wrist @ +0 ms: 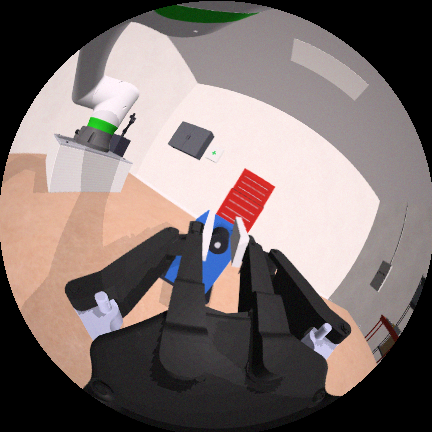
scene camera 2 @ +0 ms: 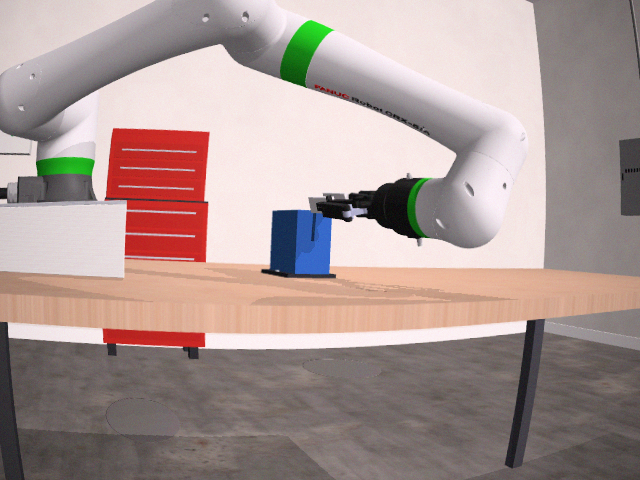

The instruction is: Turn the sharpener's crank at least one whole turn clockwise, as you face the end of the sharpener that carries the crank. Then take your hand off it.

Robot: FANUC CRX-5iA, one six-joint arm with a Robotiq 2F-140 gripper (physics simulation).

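Observation:
The sharpener is an upright blue box on a thin dark base plate, standing on the table. A thin dark bar, which looks like the crank's arm, runs up its right-hand face in the scene view. The crank's round black knob shows between the pale finger pads in the wrist view. My gripper comes in level from the right at the height of the sharpener's top and is shut on the knob. In the scene view the fingers hide the knob.
The wooden table carries the sharpener and a white pedestal with the robot's base, to the left in both views. A red drawer cabinet stands behind the table. The arm arches above the sharpener.

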